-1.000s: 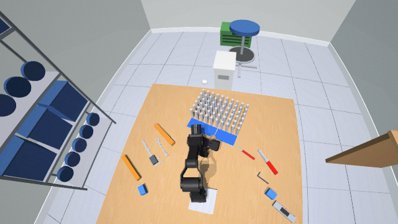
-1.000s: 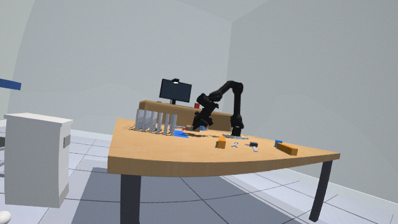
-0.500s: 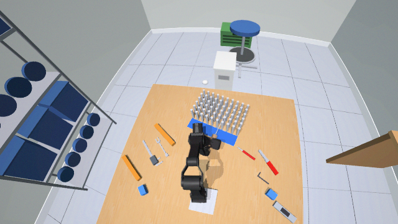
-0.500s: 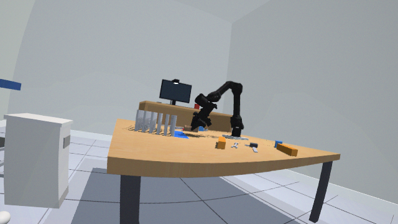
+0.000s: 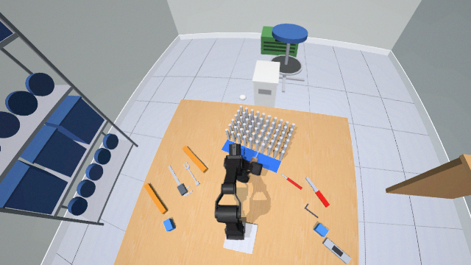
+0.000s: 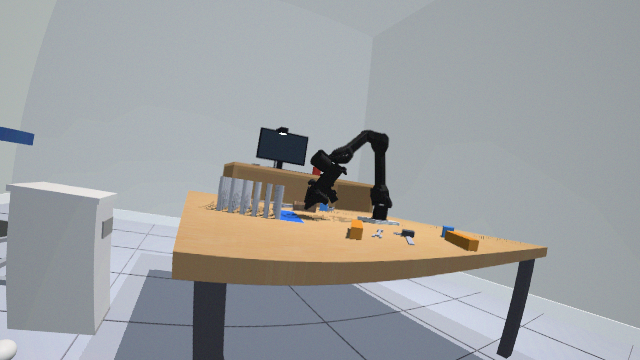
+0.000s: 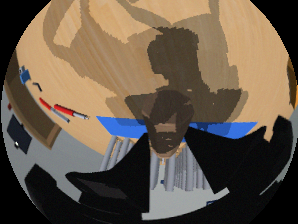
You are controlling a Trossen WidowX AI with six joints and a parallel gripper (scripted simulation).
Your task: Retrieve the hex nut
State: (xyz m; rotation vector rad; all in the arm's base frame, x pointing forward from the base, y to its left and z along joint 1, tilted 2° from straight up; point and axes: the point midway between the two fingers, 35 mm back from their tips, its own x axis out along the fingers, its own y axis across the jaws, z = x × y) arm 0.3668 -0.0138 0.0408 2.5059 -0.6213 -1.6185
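Right now my gripper tip is 8 cm short of the blue taped strip, 2 cm to the right of it and 4 cm above it. Round my gripper tip: red screwdriver 5 cm behind, 21 cm to the right, 3 cm below; then brown-handled hook tool 10 cm ahead, 3 cm to the right, 1 cm below; then small wrench 9 cm behind, 35 cm to the left, 3 cm below.
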